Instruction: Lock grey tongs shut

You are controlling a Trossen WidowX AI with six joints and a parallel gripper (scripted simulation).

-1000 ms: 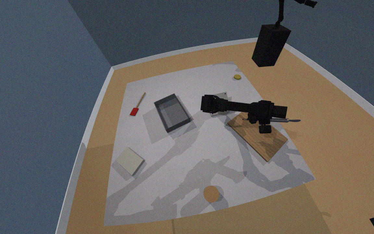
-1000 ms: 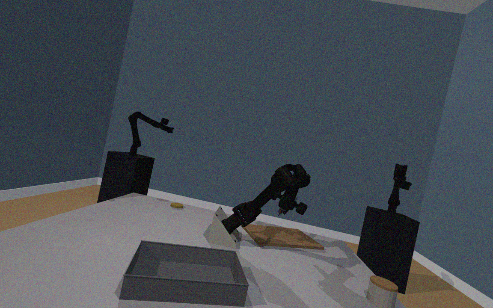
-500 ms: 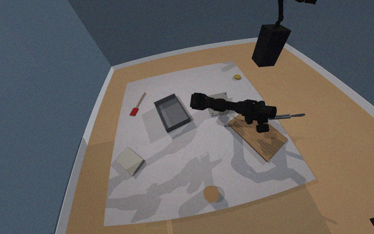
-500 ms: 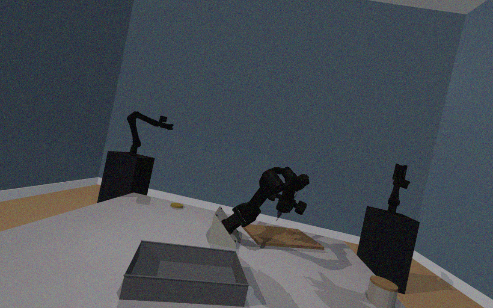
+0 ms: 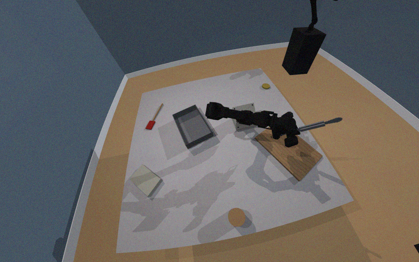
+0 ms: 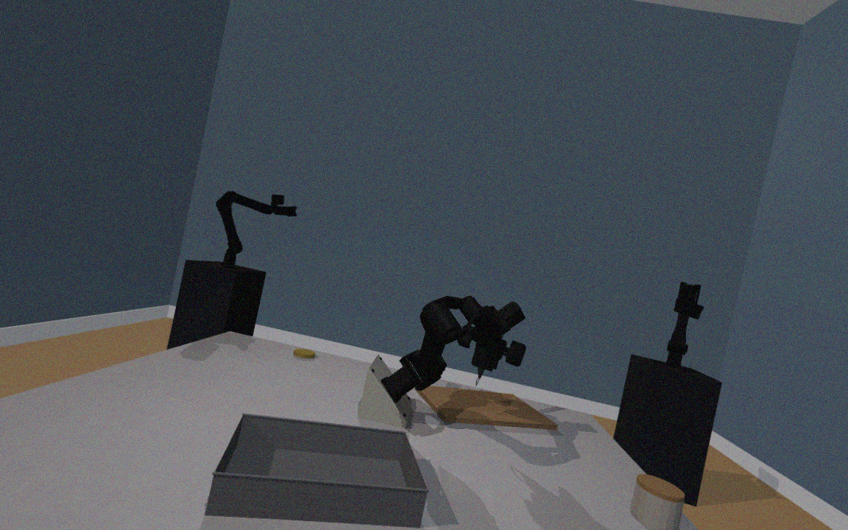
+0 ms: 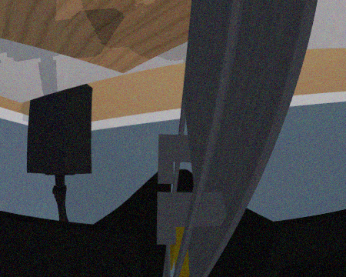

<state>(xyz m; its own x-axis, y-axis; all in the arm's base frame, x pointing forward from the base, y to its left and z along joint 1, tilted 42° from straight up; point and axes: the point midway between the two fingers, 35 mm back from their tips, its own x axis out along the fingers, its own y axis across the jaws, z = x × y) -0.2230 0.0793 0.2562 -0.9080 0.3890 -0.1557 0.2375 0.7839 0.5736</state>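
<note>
Right now the yellow tab is 5 cm ahead of my gripper tip, 2 cm above it and 1 cm to the right of it. Also, from my gripper tip: cork-lidded jar (40 cm ahead, 34 cm to the left, 13 cm below); then wooden board (15 cm below, 1 cm ahead); then yellow disc (61 cm to the right, 15 cm below, 6 cm behind).
</note>
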